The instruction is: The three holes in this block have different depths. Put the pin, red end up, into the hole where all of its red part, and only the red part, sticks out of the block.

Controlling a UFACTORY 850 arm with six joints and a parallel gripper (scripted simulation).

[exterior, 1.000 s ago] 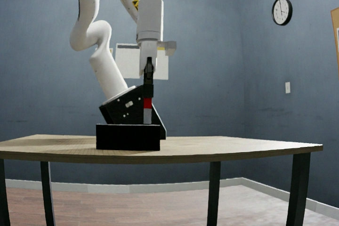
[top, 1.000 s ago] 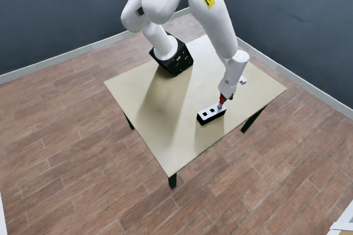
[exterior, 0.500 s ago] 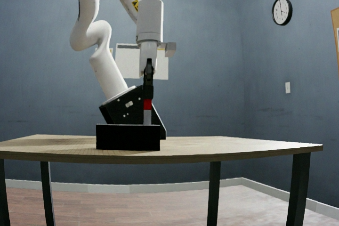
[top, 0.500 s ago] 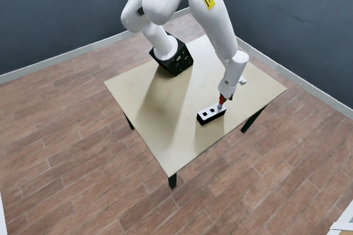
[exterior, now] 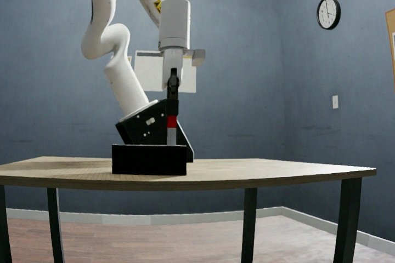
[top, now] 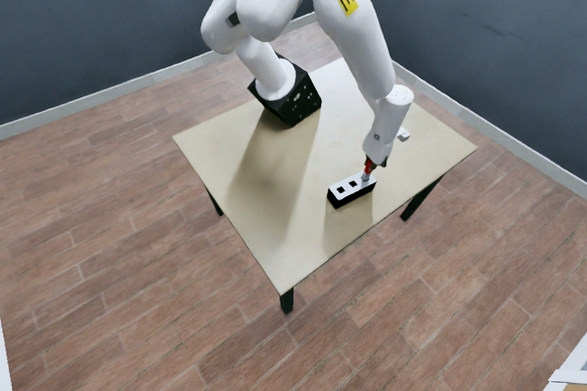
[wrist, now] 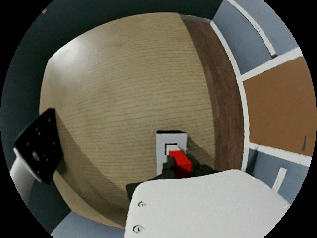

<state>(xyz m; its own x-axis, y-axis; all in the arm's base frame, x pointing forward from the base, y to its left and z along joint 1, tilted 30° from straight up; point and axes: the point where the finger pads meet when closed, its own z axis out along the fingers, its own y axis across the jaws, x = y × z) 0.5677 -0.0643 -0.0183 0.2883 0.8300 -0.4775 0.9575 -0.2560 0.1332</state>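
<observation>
My hand is 2 cm above the pin. Round my hand: black block 13 cm below, 6 cm to the right, 2 cm behind.
</observation>
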